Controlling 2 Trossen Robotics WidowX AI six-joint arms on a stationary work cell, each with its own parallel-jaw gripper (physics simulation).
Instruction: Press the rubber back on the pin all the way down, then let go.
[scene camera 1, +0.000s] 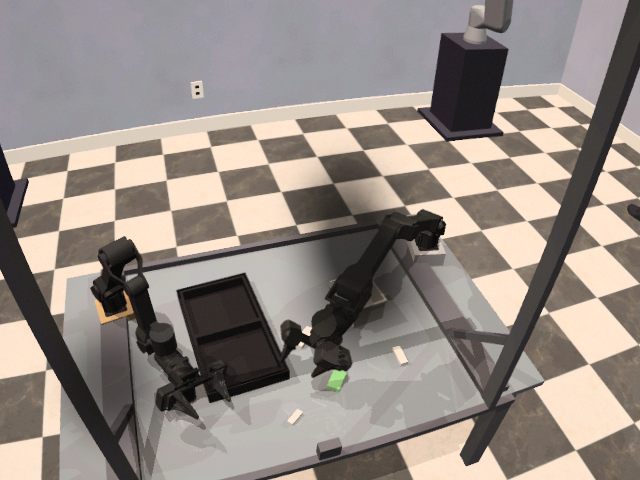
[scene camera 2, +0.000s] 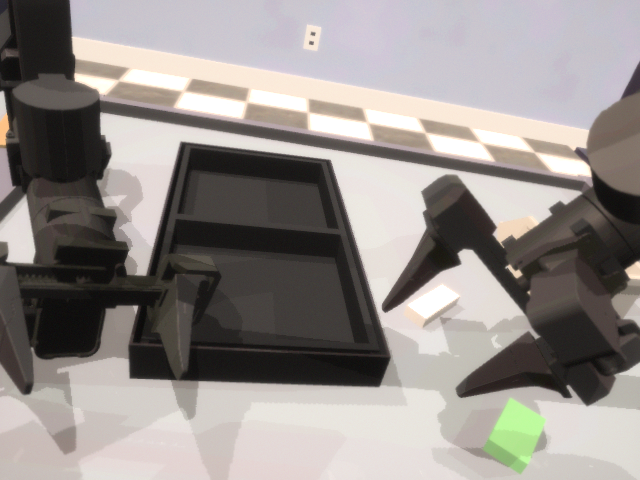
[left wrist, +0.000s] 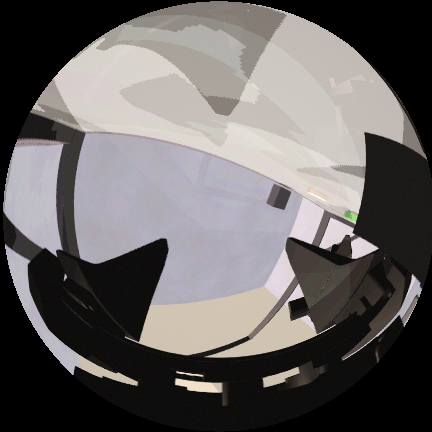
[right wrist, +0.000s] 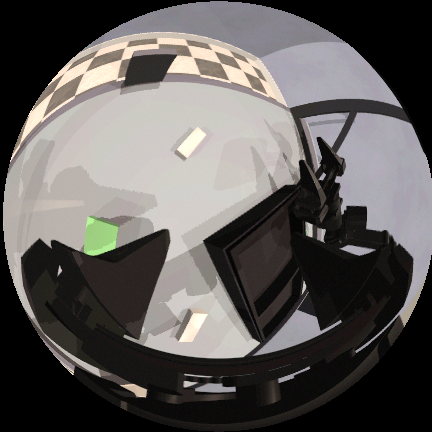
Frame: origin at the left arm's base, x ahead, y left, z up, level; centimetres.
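Where they show: left gripper, fingertip midpoint: (scene camera 1: 214, 409) (scene camera 2: 112, 382) (left wrist: 228, 244) (right wrist: 310, 146); right gripper, fingertip midpoint: (scene camera 1: 296, 369) (scene camera 2: 421, 351) (left wrist: 345, 252) (right wrist: 233, 237); left arm's base, link origin: (scene camera 1: 114, 306); right arm's base, link origin: (scene camera 1: 426, 243).
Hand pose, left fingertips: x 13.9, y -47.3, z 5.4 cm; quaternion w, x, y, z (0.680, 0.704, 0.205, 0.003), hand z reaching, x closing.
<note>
Each offset is from my left fingertips to the top centre of the thing. "spot": to the spot under its first point.
No pin shows that I can make out, and I cannot tell which piece is the rubber. A light green block {dx +31.2, dy -1.4, dz -6.4 cm} (scene camera 1: 337, 380) (scene camera 2: 515, 431) (right wrist: 101, 236) lies on the table beside my right gripper. One cream block {dx +17.2, dy -6.0, dz -7.1 cm} (scene camera 1: 295, 416) (left wrist: 317, 193) (right wrist: 191, 143) lies near the front; another cream block {dx +30.5, dy +14.7, dz -6.5 cm} (scene camera 2: 432, 304) (right wrist: 193, 326) lies by the tray, partly hidden in scene camera 1. My right gripper (scene camera 1: 298, 366) (scene camera 2: 421, 352) (right wrist: 233, 237) is open and empty, low between the tray and green block. My left gripper (scene camera 1: 216, 412) (scene camera 2: 103, 384) (left wrist: 228, 244) is open and empty at the tray's front left.
A black two-compartment tray {dx +12.7, dy +24.5, dz -4.0 cm} (scene camera 1: 248, 384) (scene camera 2: 258, 367) stands between the arms. A third cream block {dx +49.9, dy -2.6, dz -6.7 cm} (scene camera 1: 400, 355) lies to the right. A beige box {spot: dx +52.1, dy +11.2, dz -0.4 cm} (scene camera 1: 381, 301) is partly hidden behind the right arm. A dark block {dx +19.5, dy -18.2, dz -2.1 cm} (scene camera 1: 329, 448) (left wrist: 279, 196) (right wrist: 150, 69) sits at the front edge.
</note>
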